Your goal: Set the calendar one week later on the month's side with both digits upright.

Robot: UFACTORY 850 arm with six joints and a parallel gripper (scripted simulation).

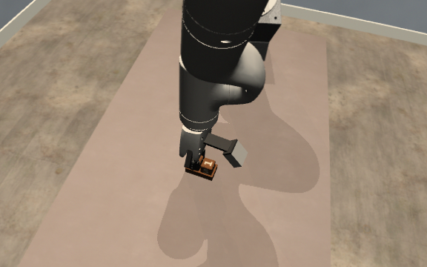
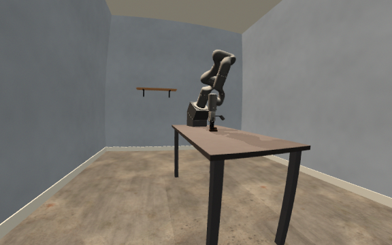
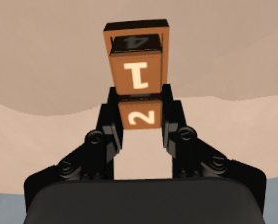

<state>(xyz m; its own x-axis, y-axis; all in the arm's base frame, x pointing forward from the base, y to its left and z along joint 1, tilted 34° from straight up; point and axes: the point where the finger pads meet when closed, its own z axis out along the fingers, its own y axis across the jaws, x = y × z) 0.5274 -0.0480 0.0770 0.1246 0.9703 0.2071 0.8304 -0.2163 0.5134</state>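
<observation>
Right now the wooden cube is 2 cm below my hand. Round my hand: wooden tray 3 cm below, 2 cm to the left.
</observation>
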